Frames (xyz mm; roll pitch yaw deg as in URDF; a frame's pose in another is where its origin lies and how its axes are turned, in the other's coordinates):
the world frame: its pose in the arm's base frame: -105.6 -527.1 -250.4 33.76 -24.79 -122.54
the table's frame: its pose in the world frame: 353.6 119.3 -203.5 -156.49 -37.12 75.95
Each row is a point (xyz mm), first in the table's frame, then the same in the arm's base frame.
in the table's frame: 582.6 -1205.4 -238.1
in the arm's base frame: 332.4 261.0 228.6
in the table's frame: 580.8 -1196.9 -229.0
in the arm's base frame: 336.4 249.5 225.2
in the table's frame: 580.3 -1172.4 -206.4
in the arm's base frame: 346.5 218.0 221.1
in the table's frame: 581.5 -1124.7 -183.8
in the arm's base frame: 348.9 165.3 222.3
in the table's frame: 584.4 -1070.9 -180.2
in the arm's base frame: 333.4 114.6 232.6
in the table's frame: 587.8 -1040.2 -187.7
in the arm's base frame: 317.1 89.5 243.3
